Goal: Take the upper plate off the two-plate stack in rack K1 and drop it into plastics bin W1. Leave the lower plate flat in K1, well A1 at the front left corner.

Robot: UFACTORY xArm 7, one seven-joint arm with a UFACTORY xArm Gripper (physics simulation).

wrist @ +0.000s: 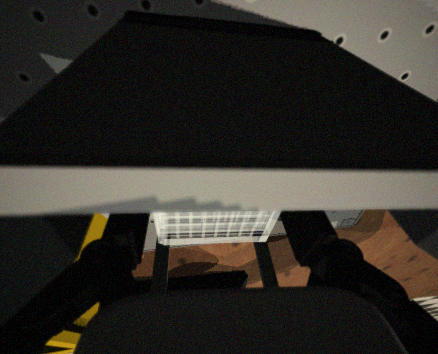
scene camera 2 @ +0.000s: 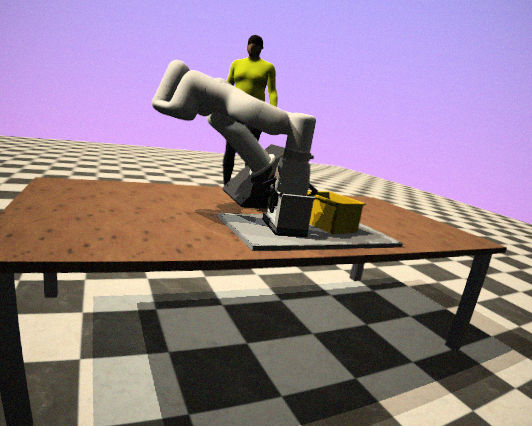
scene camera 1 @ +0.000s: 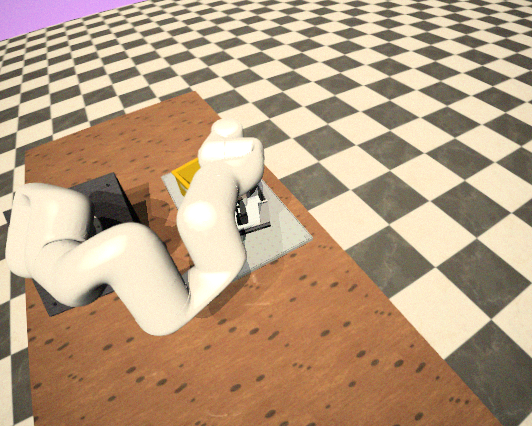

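A clear white plate with a grid of wells shows in the wrist view, partly hidden by the pale top edge of a tall box. The plate layers, the lower plate and rack K1 cannot be told apart. My gripper is open, with nothing gripped. Its dark fingers stand apart at the left and right of the plate, and their tips are hidden behind the box edge. In both scene views the arm and the box mostly hide the fingers. A yellow bin, apparently W1, stands beside the gripper.
A tall grey-white box with a dark base stands close against the gripper's side. Box and bin are on a light grey board on the brown table. A person stands behind it.
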